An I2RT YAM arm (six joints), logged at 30 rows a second.
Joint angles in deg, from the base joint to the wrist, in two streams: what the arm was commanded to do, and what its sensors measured. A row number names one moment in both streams.
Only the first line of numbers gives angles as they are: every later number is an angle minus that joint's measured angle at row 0.
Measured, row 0:
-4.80 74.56 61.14 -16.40 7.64 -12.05
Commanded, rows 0 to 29:
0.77 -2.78 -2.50 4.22 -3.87 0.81
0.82 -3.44 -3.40 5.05 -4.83 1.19
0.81 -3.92 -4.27 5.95 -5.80 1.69
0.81 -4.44 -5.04 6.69 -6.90 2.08
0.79 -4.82 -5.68 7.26 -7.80 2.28
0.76 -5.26 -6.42 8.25 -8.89 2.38
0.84 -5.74 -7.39 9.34 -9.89 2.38
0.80 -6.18 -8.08 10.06 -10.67 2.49
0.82 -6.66 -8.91 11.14 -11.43 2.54
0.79 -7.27 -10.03 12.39 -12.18 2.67
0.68 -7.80 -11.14 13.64 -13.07 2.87
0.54 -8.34 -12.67 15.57 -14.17 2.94
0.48 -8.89 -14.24 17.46 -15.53 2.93
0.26 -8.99 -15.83 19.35 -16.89 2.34
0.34 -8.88 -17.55 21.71 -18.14 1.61
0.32 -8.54 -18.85 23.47 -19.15 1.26
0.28 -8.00 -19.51 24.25 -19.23 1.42
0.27 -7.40 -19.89 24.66 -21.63 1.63
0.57 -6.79 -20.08 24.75 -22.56 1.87
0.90 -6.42 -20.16 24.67 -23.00 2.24
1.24 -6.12 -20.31 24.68 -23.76 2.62
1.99 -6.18 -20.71 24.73 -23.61 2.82
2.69 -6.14 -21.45 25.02 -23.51 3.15
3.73 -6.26 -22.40 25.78 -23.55 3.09
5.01 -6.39 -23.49 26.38 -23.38 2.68
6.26 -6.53 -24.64 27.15 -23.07 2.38
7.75 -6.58 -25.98 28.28 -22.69 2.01
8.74 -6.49 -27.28 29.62 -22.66 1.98
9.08 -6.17 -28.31 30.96 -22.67 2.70
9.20 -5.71 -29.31 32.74 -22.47 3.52
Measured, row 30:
8.31 -6.09 -26.92 27.03 -21.64 2.01
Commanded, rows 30 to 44:
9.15 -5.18 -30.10 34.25 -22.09 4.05
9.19 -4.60 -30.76 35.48 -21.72 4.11
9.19 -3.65 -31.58 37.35 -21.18 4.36
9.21 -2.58 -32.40 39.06 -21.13 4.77
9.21 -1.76 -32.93 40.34 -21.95 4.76
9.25 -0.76 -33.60 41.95 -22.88 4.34
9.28 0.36 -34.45 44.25 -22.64 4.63
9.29 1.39 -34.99 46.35 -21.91 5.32
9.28 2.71 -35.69 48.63 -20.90 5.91
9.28 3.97 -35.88 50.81 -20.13 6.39
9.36 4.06 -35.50 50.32 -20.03 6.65
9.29 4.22 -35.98 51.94 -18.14 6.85
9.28 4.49 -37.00 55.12 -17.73 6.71
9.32 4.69 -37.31 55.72 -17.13 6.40
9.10 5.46 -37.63 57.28 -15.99 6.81
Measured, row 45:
9.12 4.70 -36.65 48.08 -19.67 5.22
